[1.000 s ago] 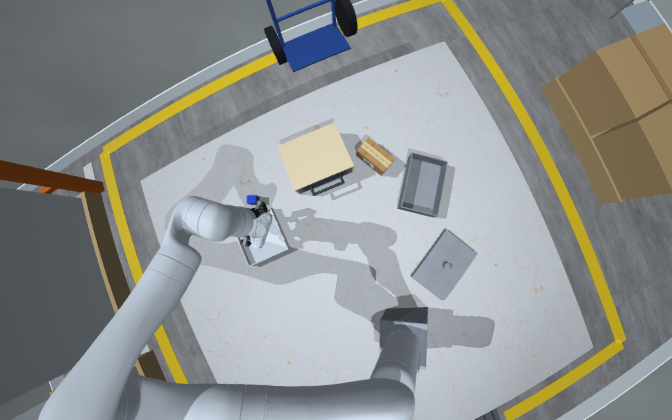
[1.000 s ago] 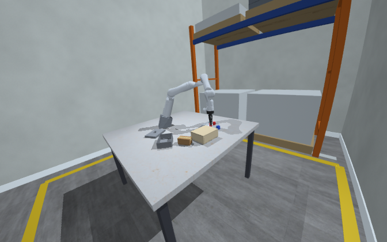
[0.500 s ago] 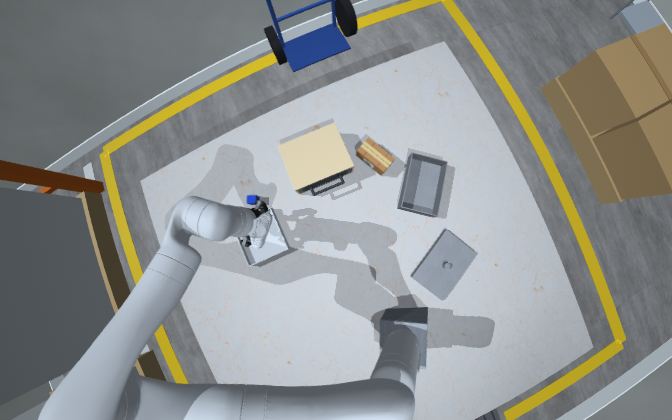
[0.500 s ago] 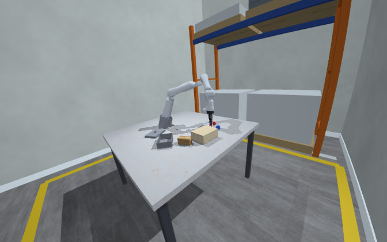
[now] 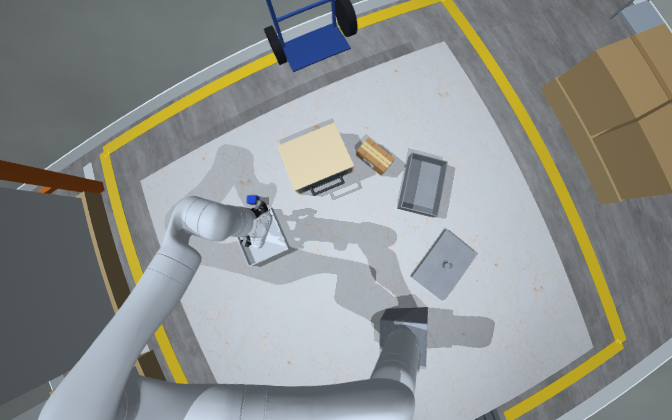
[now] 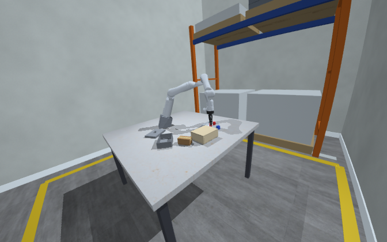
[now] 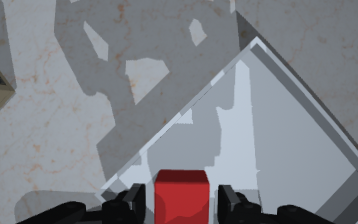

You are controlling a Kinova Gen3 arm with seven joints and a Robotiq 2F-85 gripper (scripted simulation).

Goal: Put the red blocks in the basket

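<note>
My gripper is now 420 mm past the lid, 420 mm to the left of it and 40 mm above it. Round my hand: basket: 30 mm behind, 40 mm to the left, 40 mm below; then light wooden cabinet: 80 mm ahead, 250 mm to the right, 10 mm below; then drawer: 70 mm ahead, 250 mm to the right, 20 mm below.
</note>
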